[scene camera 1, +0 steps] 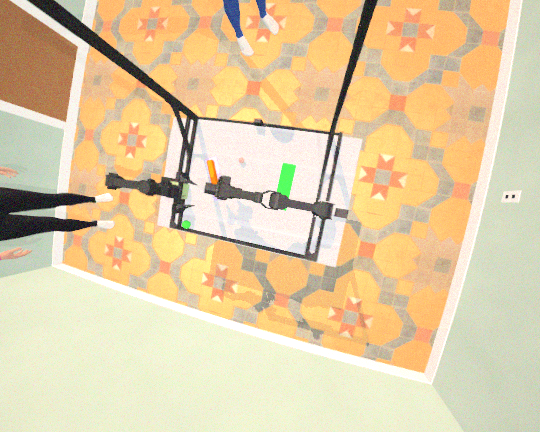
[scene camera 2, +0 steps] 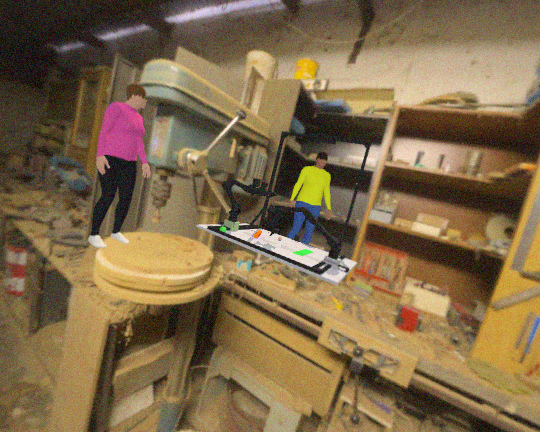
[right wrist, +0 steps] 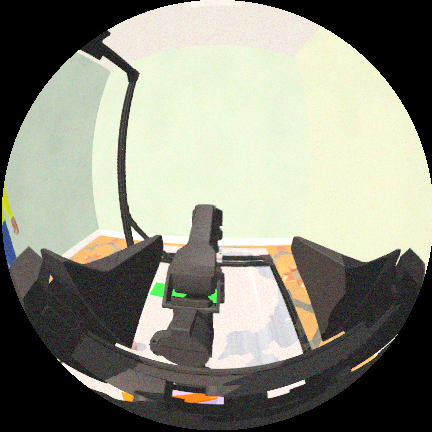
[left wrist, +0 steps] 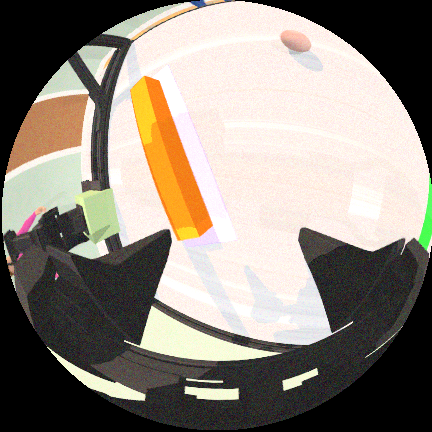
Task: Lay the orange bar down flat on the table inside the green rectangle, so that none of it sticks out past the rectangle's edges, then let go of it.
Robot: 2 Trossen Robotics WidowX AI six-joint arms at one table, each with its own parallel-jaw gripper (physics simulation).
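Places are measured from the left arm's base along level axes (x left, y back, z up), in metres.
Pixels of known places: left gripper, fingertip midpoint: (scene camera 2: 265, 232) (left wrist: 237, 235); right gripper, fingertip midpoint: (scene camera 1: 195, 195) (scene camera 2: 274, 194) (right wrist: 229, 243); left arm's base, link origin: (scene camera 1: 325, 210) (scene camera 2: 333, 257); right arm's base, link origin: (scene camera 2: 232, 220) (left wrist: 82, 218).
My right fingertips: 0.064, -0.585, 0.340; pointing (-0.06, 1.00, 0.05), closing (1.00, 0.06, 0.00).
Observation:
Ahead of a thing's pixels: the offset from my right fingertips to its top centre, as dx, dy, dz. "spot": to the spot under its first point.
The orange bar {-0.105, -0.127, -0.370} (scene camera 1: 212, 171) (scene camera 2: 257, 234) (left wrist: 172, 165) lies on the table, with a pale lilac-white strip {spot: -0.094, -0.088, -0.401} (left wrist: 195, 150) along one side. Part of the bar also shows at the bottom of the right wrist view (right wrist: 194, 397). The green rectangle (scene camera 1: 287, 175) (scene camera 2: 303, 252) (left wrist: 427, 220) (right wrist: 159, 289) lies apart from it, to the right in scene camera 1, partly hidden by the left arm. My left gripper (left wrist: 237, 235) is open and empty above the table; the bar's near end is beyond its left finger. My right gripper (scene camera 1: 192, 194) is open and empty, raised and facing the left arm.
A small pink egg-shaped thing {-0.248, +0.029, -0.367} (scene camera 1: 241, 160) (left wrist: 295, 41) lies between the bar and the green rectangle. A green ball {+0.230, -0.251, -0.349} (scene camera 1: 186, 224) (scene camera 2: 223, 229) is near a table corner. A pale green block (left wrist: 100, 215) is at the right arm's base. A black frame (scene camera 1: 250, 242) surrounds the work area.

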